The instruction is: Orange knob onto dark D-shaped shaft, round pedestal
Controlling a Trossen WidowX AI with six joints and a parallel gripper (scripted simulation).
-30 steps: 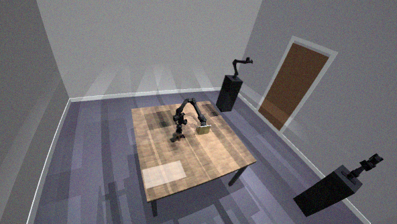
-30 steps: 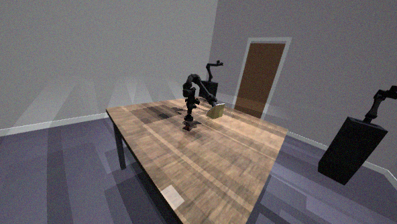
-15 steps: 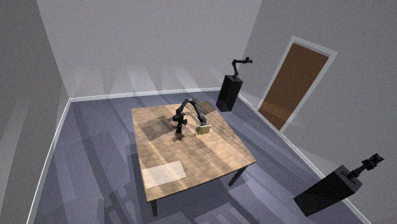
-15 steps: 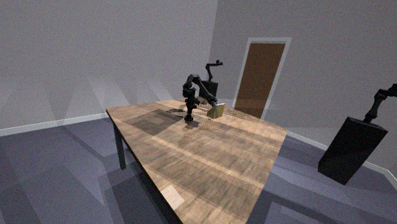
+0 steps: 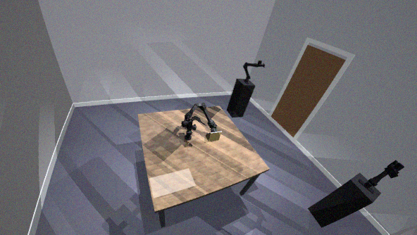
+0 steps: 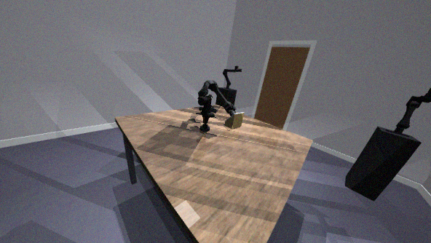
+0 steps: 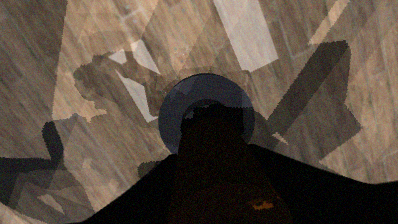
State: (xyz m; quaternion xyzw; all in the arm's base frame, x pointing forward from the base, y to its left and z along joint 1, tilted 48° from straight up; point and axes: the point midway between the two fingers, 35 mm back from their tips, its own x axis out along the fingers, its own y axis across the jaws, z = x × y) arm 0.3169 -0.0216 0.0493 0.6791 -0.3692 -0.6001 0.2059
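Right now my gripper tip is 2 cm below the orange knob. Round my gripper tip: round pedestal: 4 cm below.
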